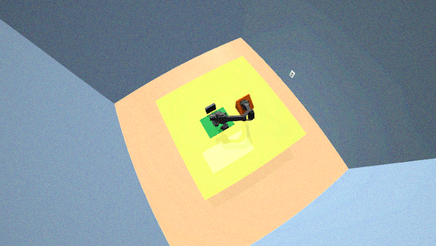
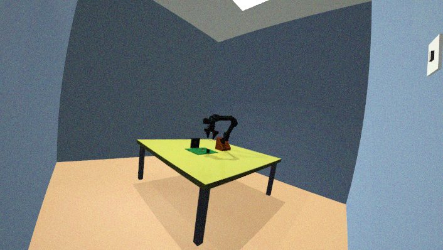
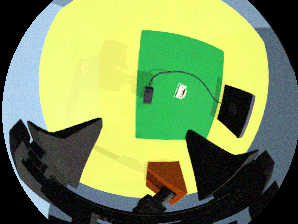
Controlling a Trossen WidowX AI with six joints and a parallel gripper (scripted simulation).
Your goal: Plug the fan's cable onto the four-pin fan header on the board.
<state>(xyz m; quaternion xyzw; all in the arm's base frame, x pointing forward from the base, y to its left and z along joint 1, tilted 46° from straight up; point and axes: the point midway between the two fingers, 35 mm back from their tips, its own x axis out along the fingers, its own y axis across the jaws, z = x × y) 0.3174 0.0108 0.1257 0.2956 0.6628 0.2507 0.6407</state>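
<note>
Right now the black plug is 14 cm below my gripper tip. Also, from my gripper tip: green board 17 cm below, 9 cm to the right, 2 cm ahead; then white fan header 16 cm below, 8 cm to the right, 2 cm ahead; then black fan 24 cm to the right, 10 cm below.
</note>
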